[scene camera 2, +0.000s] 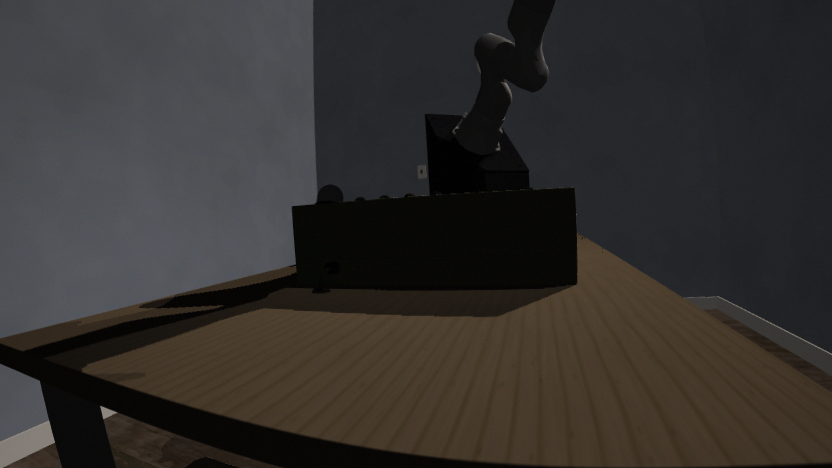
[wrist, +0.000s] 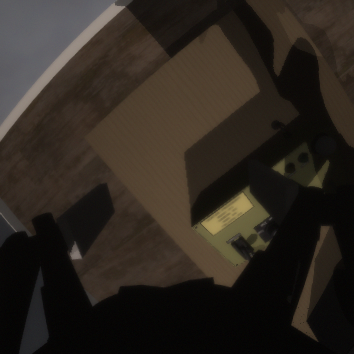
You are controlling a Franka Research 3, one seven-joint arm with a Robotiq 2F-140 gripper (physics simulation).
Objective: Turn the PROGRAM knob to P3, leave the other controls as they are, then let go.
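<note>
The control box [scene camera 2: 436, 238] [wrist: 217, 243] stands on the table, its side in shadow in the scene view. In the wrist view its yellow-green top carries a yellow label [wrist: 227, 213], dark switch-like controls [wrist: 241, 246] near one corner and small round dark knobs [wrist: 303, 157] at the other end. The PROGRAM knob cannot be made out; the right-hand finger and shadow hide part of the panel. My gripper [wrist: 177, 187] is open and empty, its fingers wide apart. The right-hand finger shows over the panel, the left-hand one over the floor. The gripper does not show in the scene view.
A large dark domed control [scene camera 2: 329, 193] [wrist: 326, 144] rises at one end of the box. A small dark fitting [scene camera 2: 331, 267] [wrist: 278, 125] sticks out of its side. The wooden table [scene camera 2: 407, 372] [wrist: 145, 130] carries the box. The arm [scene camera 2: 494, 93] and a black block [scene camera 2: 453, 165] are behind.
</note>
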